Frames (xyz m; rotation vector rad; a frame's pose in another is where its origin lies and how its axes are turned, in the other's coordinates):
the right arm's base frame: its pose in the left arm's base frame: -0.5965 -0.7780 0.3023 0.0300 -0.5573 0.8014
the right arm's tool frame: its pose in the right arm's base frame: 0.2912 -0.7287 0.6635 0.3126 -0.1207 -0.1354
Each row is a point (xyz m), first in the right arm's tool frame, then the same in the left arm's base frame.
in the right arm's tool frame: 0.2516 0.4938 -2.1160
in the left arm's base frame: 0.2091 0.3185 -0.3163
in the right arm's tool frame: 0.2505 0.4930 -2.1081
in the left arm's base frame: 0.2066 0.3132 -0.3107
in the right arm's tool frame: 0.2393 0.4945 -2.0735
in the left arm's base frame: 0.1879 0.2902 -0.2896
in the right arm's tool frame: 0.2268 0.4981 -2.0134
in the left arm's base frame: 0.1591 0.2546 -0.2486
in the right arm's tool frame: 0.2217 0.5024 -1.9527
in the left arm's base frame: 0.1341 0.2231 -0.2026
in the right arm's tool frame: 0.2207 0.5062 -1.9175
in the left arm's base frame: 0.1198 0.2067 -0.1746
